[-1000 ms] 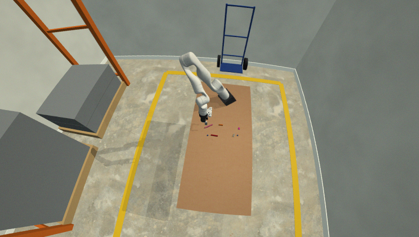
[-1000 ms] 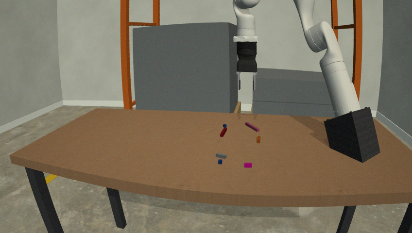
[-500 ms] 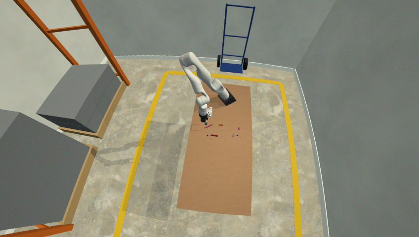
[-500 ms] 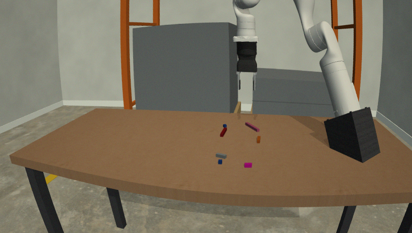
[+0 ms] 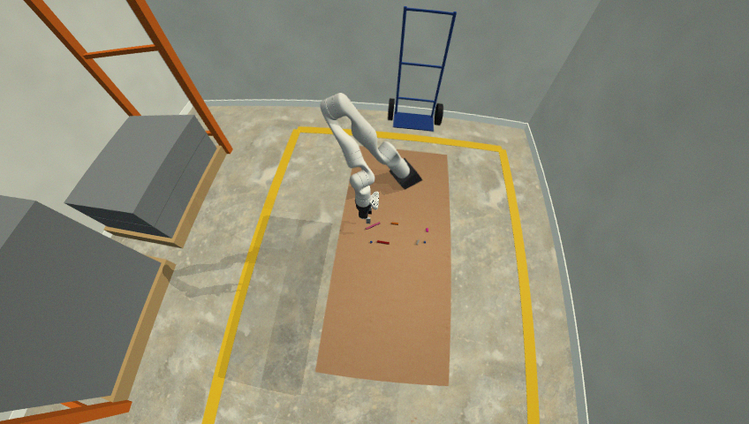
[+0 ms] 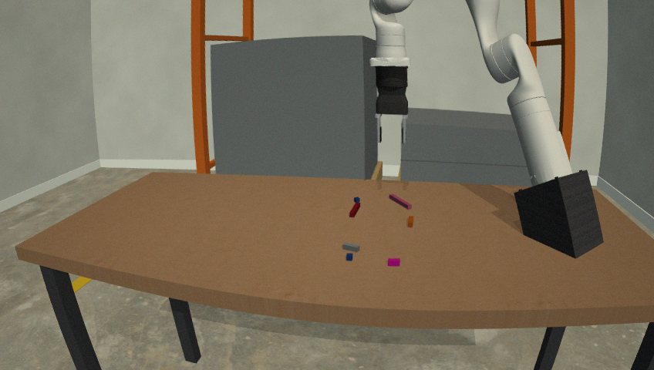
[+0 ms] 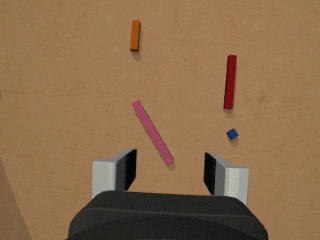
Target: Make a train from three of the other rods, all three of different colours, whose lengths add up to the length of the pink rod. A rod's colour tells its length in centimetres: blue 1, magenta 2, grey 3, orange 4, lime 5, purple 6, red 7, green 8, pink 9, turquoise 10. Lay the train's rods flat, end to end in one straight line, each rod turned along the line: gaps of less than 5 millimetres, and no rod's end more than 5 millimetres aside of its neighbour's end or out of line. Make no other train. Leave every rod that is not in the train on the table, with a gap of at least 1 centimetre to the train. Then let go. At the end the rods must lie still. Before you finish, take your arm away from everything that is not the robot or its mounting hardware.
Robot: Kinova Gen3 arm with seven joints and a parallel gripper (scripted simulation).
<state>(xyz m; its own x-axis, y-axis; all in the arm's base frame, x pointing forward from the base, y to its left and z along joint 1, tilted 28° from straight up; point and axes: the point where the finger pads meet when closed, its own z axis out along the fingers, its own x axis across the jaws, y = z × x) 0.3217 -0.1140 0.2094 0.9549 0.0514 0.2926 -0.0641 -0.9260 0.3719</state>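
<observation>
Now: the magenta rod 340 mm to the left of my hand, 150 mm below it and 10 mm behind it. Also, from my hand: red rod (150 mm below, 80 mm to the left, 80 mm ahead); orange rod (150 mm to the left, 150 mm below, 40 mm behind); pink rod (150 mm below, 20 mm to the left, 20 mm behind).
</observation>
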